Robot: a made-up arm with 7 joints. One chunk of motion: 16 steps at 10 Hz.
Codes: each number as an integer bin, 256 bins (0 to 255) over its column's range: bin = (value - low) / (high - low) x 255, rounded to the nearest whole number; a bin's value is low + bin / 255 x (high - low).
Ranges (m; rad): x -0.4..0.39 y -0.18..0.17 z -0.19..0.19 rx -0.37..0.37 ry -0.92..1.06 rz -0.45..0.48
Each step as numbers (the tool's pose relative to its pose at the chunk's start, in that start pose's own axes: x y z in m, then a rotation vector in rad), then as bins.
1 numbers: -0.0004 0.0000 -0.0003 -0.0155 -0.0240 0.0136
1 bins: 129 131 127 122 115 127
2 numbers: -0.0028 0.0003 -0.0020 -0.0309 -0.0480 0.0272
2 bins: 128 131 126 117 112 131
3 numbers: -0.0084 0.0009 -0.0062 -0.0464 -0.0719 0.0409
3 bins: 126 132 123 112 109 135
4 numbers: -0.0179 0.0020 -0.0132 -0.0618 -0.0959 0.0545
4 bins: 123 133 119 106 106 138
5 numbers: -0.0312 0.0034 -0.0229 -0.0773 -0.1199 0.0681
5 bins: 119 134 112 101 103 142
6 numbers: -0.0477 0.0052 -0.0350 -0.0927 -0.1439 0.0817
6 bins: 114 135 104 96 100 146
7 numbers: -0.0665 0.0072 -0.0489 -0.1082 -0.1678 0.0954
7 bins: 108 136 95 90 97 150
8 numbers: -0.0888 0.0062 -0.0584 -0.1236 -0.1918 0.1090
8 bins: 100 136 88 85 94 153
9 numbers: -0.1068 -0.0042 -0.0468 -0.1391 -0.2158 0.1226
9 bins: 95 128 96 80 91 157
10 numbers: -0.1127 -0.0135 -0.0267 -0.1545 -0.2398 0.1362
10 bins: 93 121 110 74 88 161
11 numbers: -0.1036 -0.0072 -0.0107 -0.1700 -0.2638 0.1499
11 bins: 96 126 120 69 85 164
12 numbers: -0.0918 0.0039 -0.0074 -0.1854 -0.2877 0.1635
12 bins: 99 134 123 64 81 168
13 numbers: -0.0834 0.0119 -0.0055 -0.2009 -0.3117 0.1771
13 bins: 102 140 124 58 78 172
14 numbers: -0.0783 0.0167 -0.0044 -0.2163 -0.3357 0.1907
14 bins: 104 143 125 53 75 176
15 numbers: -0.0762 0.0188 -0.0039 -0.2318 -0.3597 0.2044
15 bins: 105 145 125 48 72 179
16 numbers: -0.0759 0.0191 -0.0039 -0.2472 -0.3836 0.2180
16 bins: 105 145 125 42 69 183
